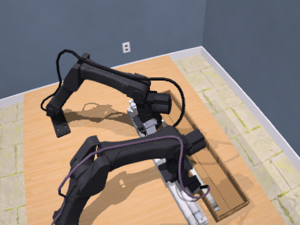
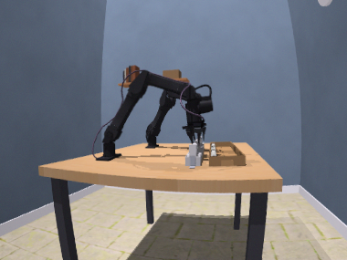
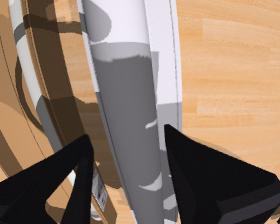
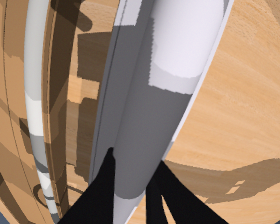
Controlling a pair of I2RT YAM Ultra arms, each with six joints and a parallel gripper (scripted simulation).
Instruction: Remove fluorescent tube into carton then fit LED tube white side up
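Now: the LED tube 12 cm to the left of my right hand and 2 cm behind it. From my right hand the other things lie so: light fixture 12 cm to the left, 2 cm behind, 1 cm below; old fluorescent tube 14 cm to the left, 7 cm ahead, 5 cm below; lampholder 18 cm to the right, 2 cm ahead.
Right now my left hand is 120 mm to the left of the LED tube and 10 mm short of it. From my left hand the other things lie so: light fixture (120 mm to the right, 20 mm below, 10 mm ahead); old fluorescent tube (100 mm to the right, 90 mm ahead, 50 mm below); brown carton (150 mm ahead, 90 mm to the right, 50 mm below).
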